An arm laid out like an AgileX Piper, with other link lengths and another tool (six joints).
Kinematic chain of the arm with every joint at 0, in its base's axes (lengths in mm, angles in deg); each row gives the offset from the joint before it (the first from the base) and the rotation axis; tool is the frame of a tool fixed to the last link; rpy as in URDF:
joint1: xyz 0 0 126.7 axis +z
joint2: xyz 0 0 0 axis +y
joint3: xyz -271.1 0 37.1 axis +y
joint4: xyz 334.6 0 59 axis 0.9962 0 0.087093
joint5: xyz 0 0 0 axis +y
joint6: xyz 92.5 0 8.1 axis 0.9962 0 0.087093
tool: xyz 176.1 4 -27.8 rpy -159.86 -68.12 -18.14
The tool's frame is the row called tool.
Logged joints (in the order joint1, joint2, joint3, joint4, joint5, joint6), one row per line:
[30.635 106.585 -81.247 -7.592 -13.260 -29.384]
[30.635 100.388 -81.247 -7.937 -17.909 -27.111]
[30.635 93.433 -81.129 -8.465 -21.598 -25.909]
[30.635 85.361 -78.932 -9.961 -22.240 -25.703]
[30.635 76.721 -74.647 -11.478 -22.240 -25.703]
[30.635 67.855 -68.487 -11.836 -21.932 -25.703]
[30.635 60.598 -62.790 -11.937 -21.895 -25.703]
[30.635 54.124 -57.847 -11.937 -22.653 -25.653]
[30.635 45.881 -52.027 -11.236 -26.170 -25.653]
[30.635 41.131 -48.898 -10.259 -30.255 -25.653]
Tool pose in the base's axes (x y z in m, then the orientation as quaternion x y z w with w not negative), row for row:
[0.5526 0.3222 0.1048 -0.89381 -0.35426 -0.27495 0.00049]
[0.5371 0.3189 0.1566 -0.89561 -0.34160 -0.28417 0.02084]
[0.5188 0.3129 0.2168 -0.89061 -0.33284 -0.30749 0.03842]
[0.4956 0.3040 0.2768 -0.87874 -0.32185 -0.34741 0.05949]
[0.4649 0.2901 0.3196 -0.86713 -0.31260 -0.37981 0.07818]
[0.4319 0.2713 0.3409 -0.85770 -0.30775 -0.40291 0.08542]
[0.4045 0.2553 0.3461 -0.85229 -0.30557 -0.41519 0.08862]
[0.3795 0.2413 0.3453 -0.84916 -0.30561 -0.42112 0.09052]
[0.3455 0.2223 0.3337 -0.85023 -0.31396 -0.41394 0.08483]
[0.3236 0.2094 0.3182 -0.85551 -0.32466 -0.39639 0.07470]
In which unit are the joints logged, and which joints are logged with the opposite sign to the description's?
The joints are logged in degrees. Opposite sign: joint4, joint5.
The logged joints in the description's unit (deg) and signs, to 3 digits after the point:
[30.635 106.585 -81.247 7.592 13.260 -29.384]
[30.635 100.388 -81.247 7.937 17.909 -27.111]
[30.635 93.433 -81.129 8.465 21.598 -25.909]
[30.635 85.361 -78.932 9.961 22.240 -25.703]
[30.635 76.721 -74.647 11.478 22.240 -25.703]
[30.635 67.855 -68.487 11.836 21.932 -25.703]
[30.635 60.598 -62.790 11.937 21.895 -25.703]
[30.635 54.124 -57.847 11.937 22.653 -25.653]
[30.635 45.881 -52.027 11.236 26.170 -25.653]
[30.635 41.131 -48.898 10.259 30.255 -25.653]

